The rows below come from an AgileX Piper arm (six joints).
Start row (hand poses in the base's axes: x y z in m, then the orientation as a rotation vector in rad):
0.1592 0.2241 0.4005 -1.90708 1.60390 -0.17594
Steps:
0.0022 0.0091 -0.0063 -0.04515 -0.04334 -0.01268
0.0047 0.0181 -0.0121 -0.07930 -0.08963 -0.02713
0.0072 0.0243 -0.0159 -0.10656 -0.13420 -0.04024
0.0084 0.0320 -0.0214 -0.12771 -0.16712 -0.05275
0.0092 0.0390 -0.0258 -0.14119 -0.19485 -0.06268
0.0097 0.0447 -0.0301 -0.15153 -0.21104 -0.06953
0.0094 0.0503 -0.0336 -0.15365 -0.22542 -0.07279
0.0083 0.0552 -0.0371 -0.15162 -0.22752 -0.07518
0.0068 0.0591 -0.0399 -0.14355 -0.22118 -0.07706
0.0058 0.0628 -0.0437 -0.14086 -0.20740 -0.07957
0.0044 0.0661 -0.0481 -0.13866 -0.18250 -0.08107
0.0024 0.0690 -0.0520 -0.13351 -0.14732 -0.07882
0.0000 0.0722 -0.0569 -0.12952 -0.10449 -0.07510
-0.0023 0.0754 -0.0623 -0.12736 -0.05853 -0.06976
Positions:
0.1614 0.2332 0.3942 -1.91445 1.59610 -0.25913
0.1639 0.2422 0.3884 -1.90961 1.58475 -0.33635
0.1664 0.2484 0.3846 -1.90026 1.57107 -0.40519
0.1676 0.2561 0.3791 -1.89110 1.56324 -0.45786
0.1684 0.2631 0.3747 -1.88037 1.55502 -0.49797
0.1689 0.2688 0.3704 -1.87478 1.55142 -0.52391
0.1686 0.2744 0.3669 -1.86712 1.54448 -0.53948
0.1675 0.2793 0.3634 -1.86288 1.54496 -0.54048
0.1660 0.2832 0.3606 -1.85875 1.55019 -0.52872
0.1650 0.2869 0.3568 -1.86110 1.56206 -0.51558
0.1636 0.2902 0.3524 -1.86943 1.58096 -0.49275
0.1616 0.2931 0.3485 -1.88298 1.60306 -0.45654
0.1592 0.2963 0.3436 -1.90139 1.62909 -0.41351
0.1569 0.2995 0.3382 -1.92318 1.65573 -0.36794

